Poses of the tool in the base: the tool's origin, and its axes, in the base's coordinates. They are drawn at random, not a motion.
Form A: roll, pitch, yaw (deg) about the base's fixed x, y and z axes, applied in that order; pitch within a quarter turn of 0, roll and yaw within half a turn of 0; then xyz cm.
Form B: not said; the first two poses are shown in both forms.
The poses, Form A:
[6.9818, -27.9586, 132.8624, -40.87, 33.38, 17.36]
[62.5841, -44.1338, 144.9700, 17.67, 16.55, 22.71]
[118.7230, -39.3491, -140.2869, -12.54, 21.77, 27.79]
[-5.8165, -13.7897, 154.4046, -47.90, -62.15, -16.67]
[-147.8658, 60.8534, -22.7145, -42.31, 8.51, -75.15]
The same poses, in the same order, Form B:
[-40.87, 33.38, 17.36, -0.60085, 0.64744, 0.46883, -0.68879, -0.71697, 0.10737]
[17.67, 16.55, 22.71, -0.58770, 0.41197, 0.69634, 0.24186, -0.73185, 0.63711]
[-12.54, 21.77, 27.79, -0.59486, -0.49409, 0.63404, 0.12066, 0.72495, 0.67815]
[-47.90, -62.15, -16.67, -0.87587, 0.41956, 0.23836, -0.45157, -0.88679, -0.09842]
[-42.31, 8.51, -75.15, 0.44927, -0.18807, -0.87338, -0.75551, -0.60174, -0.25906]

